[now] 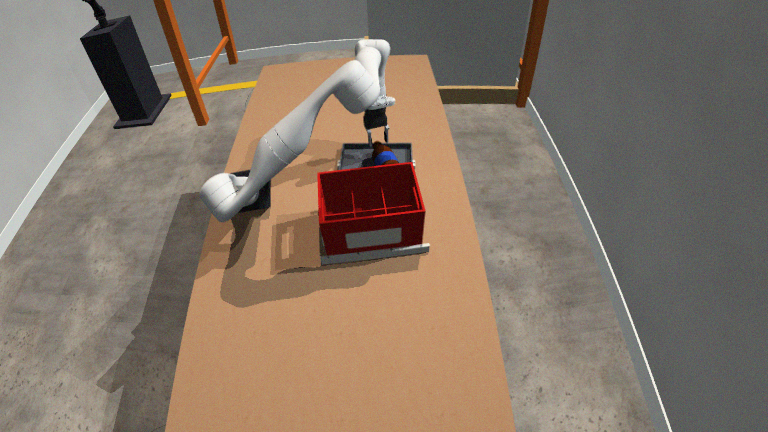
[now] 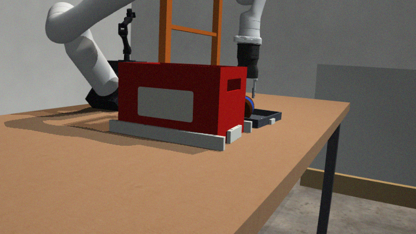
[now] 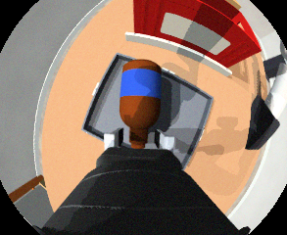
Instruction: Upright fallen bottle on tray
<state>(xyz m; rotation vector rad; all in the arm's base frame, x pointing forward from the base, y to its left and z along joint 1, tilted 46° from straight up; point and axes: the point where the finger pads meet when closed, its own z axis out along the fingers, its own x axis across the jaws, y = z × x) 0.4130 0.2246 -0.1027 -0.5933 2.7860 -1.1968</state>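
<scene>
My gripper is now 20 mm short of the brown bottle, 50 mm to the left of it and 40 mm above it. From my hand the other things lie so: dark grey tray 10 mm behind, 50 mm to the right, 70 mm below; red crate 20 mm behind, 320 mm to the right.
</scene>
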